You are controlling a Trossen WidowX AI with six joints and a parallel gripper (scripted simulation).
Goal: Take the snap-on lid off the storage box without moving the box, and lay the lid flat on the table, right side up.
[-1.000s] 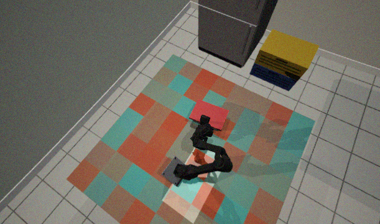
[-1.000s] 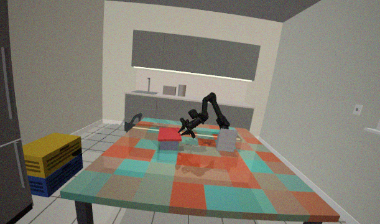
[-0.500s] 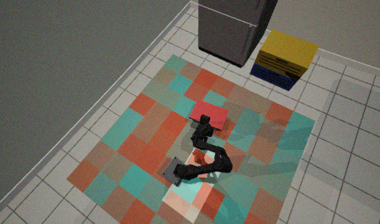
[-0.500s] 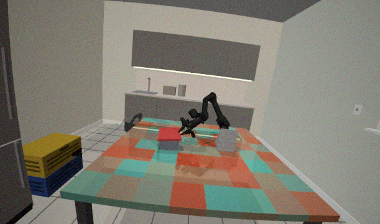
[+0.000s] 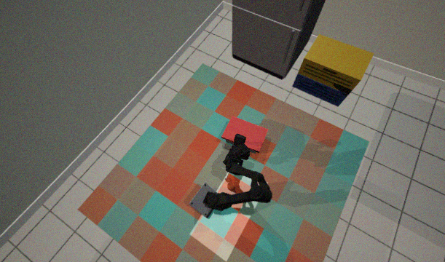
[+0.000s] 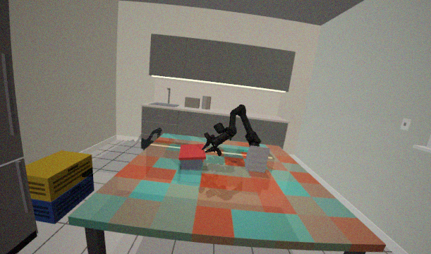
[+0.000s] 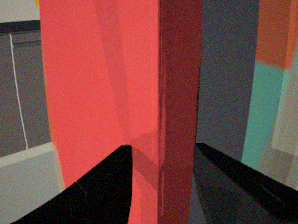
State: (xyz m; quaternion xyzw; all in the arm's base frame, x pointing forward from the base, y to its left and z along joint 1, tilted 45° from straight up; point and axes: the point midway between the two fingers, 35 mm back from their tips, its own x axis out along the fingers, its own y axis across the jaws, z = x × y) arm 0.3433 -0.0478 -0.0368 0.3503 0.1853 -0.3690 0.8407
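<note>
Now: gripper tip 8 cm short of the lid. Also, from my gripper tip: storage box: 8 cm ahead, 5 cm below.
</note>
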